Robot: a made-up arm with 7 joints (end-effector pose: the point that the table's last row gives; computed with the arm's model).
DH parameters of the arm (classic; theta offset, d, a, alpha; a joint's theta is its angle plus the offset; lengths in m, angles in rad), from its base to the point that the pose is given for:
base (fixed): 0 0 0 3.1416
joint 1: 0 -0.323 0 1.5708
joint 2: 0 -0.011 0 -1.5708
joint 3: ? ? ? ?
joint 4: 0 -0.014 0 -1.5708
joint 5: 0 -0.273 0 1.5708
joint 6: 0 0 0 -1.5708
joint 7: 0 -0.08 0 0
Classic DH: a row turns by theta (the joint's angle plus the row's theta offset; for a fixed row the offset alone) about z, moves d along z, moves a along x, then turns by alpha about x.
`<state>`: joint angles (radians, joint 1 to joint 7).
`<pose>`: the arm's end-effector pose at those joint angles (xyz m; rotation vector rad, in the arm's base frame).
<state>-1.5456 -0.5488 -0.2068 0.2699 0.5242 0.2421 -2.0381</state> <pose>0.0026 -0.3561 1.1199 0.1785 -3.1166 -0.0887</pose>
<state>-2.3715 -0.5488 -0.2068 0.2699 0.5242 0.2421 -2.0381</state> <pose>0.2636 -0.2395 1.1199 1.4048 -2.7645 -0.0691</pose>
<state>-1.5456 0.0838 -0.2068 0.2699 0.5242 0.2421 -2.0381</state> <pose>0.0162 0.1837 1.1761 0.1574 -2.9429 0.8697</pose>
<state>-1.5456 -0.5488 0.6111 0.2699 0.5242 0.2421 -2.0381</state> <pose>0.0834 -0.3888 1.1012 -0.8137 -2.6002 -0.1290</pose>
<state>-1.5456 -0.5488 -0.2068 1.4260 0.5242 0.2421 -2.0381</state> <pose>-0.0376 0.0015 0.9869 0.0403 2.6118 -1.5767</pose>
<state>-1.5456 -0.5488 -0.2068 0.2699 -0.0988 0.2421 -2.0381</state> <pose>-0.0091 -0.3555 1.1193 -1.0544 2.8167 0.0016</pose>
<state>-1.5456 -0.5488 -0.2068 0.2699 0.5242 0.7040 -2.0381</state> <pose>0.0148 -0.3223 1.1131 0.1787 -2.8855 0.5384</pose>
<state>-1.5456 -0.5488 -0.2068 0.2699 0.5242 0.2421 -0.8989</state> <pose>0.0026 -0.3561 1.1199 -1.5172 -2.6973 -0.0585</pose>
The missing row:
joint 3: 0 -0.532 0 1.5708
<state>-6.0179 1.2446 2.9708 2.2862 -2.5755 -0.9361 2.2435</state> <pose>0.1917 -0.0502 0.6133 0.3270 1.3585 -0.8051</pose>
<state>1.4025 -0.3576 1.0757 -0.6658 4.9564 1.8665 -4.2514</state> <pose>0.0931 0.2911 1.0113 -0.8340 -1.8296 -1.1485</pose>
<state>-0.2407 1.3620 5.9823 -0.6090 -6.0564 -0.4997 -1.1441</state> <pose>0.7292 0.0931 0.6977 -2.2890 -1.7411 0.2594</pose>
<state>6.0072 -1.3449 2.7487 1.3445 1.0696 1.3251 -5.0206</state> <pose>-0.5786 -0.2132 0.1540 0.2475 -0.9708 2.3204</pose>
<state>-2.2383 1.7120 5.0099 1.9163 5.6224 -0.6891 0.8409</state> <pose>-0.4952 0.1600 0.1206 -0.7056 0.5195 -0.8025</pose>
